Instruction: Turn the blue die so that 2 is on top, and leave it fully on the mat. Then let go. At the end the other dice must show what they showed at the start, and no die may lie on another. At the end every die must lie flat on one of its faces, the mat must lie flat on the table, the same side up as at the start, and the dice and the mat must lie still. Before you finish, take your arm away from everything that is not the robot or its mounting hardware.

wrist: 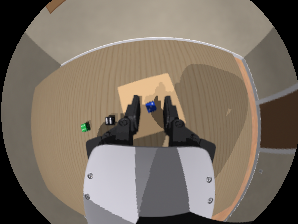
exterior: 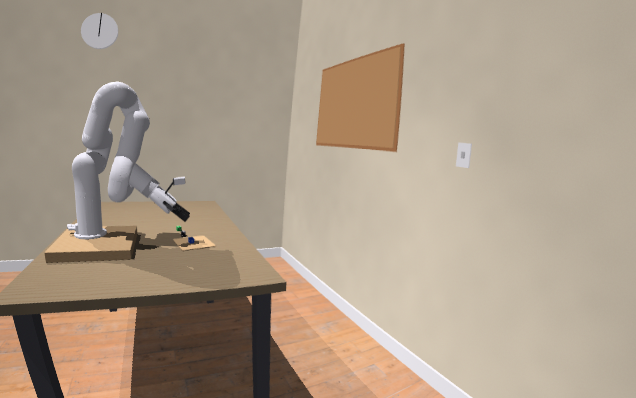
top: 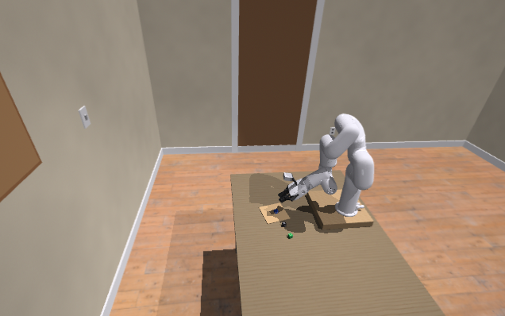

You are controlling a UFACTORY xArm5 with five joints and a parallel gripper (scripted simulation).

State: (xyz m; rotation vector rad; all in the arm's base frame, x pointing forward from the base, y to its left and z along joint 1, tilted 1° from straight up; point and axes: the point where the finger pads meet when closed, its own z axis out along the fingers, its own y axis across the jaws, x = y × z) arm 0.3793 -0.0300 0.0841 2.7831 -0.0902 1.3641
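My hand is 110 mm above the blue die and 30 mm short of it. Round my hand: green die 180 mm to the left, 110 mm below, 20 mm behind; black die 110 mm below, 100 mm to the left; tan mat 120 mm below, 40 mm ahead.
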